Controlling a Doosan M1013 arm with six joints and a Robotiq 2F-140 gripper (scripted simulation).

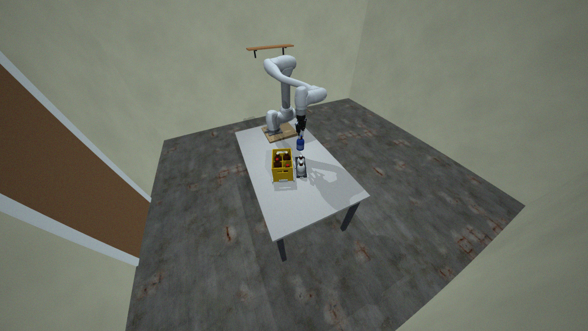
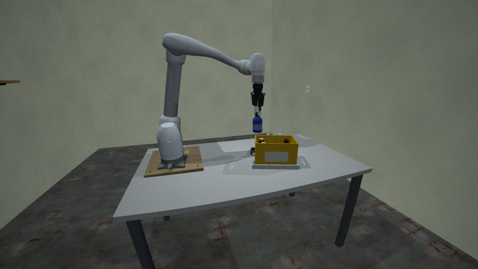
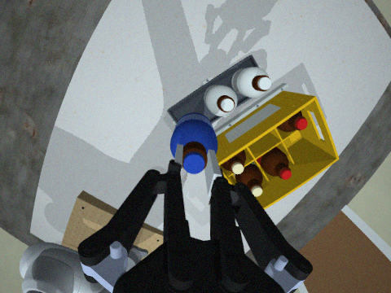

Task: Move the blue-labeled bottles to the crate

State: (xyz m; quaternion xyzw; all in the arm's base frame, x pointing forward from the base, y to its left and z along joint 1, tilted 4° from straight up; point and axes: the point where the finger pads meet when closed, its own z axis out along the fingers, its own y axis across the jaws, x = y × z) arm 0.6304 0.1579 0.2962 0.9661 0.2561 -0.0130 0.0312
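The blue-labeled bottle is 9 cm below my hand. The rest, counted from my hand: yellow crate 7 cm ahead, 21 cm to the right, 25 cm below.
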